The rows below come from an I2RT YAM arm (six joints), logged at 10 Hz.
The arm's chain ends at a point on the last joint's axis. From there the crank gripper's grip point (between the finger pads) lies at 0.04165 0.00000 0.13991 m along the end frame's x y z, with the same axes.
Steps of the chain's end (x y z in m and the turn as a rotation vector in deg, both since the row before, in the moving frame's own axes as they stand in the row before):
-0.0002, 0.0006, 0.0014, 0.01, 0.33, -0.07
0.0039, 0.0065, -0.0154, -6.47, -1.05, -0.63
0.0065, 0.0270, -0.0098, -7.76, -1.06, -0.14
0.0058, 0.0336, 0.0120, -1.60, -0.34, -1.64
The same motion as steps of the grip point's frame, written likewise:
0.0006, 0.0005, 0.0012, 0.01, 0.33, -0.07
0.0014, 0.0219, -0.0155, -6.47, -1.05, -0.63
0.0039, 0.0458, -0.0103, -7.76, -1.06, -0.14
0.0050, 0.0363, 0.0122, -1.60, -0.34, -1.64

